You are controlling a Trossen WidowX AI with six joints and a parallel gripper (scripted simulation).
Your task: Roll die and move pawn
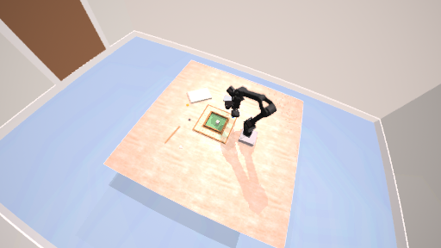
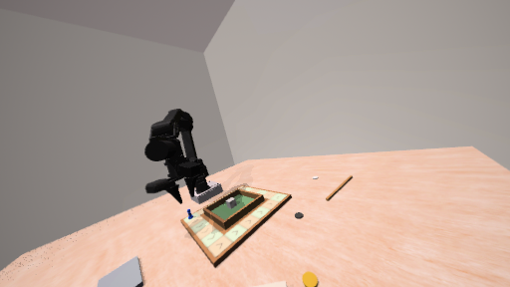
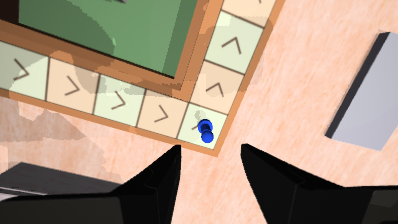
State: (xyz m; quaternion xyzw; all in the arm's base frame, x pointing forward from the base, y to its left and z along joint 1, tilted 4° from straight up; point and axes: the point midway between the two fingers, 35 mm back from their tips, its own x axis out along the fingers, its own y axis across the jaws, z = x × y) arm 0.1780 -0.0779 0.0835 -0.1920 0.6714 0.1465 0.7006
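Right now my gripper tip is 10 mm past the blue pawn, 10 mm to the left of it and 50 mm above it. Also, from my gripper tip: grey block (110 mm ahead, 170 mm to the right, 70 mm below); then black disc (280 mm ahead, 220 mm to the left, 80 mm below); then die (70 mm ahead, 120 mm to the left, 50 mm below).
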